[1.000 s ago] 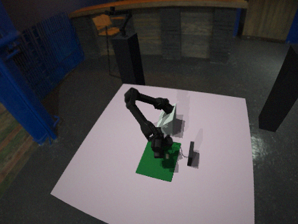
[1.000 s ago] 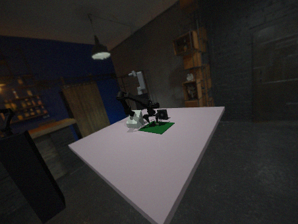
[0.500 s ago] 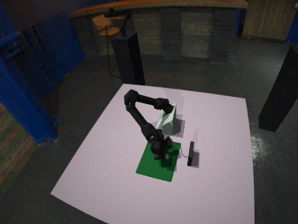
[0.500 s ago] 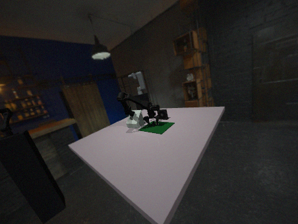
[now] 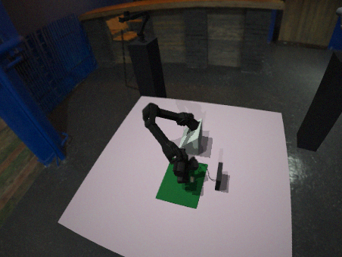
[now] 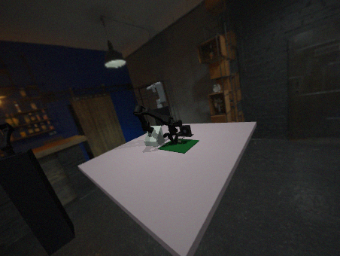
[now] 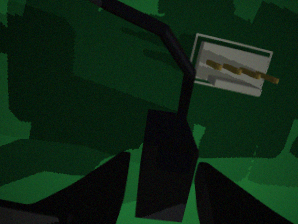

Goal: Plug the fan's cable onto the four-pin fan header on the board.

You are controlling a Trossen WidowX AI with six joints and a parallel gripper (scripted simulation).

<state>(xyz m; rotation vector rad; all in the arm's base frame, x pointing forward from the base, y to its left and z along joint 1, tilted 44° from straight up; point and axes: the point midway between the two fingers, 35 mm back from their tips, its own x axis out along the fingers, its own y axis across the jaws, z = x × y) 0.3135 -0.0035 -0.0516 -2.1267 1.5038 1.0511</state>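
The white four-pin fan header is 50 mm to the left of my gripper tip and 20 mm below it. The rest, counted from my gripper tip: green board (30 mm below, 30 mm ahead); then fan plug (10 mm to the left, 10 mm above); then black fan (200 mm to the left, 40 mm behind, 40 mm above).
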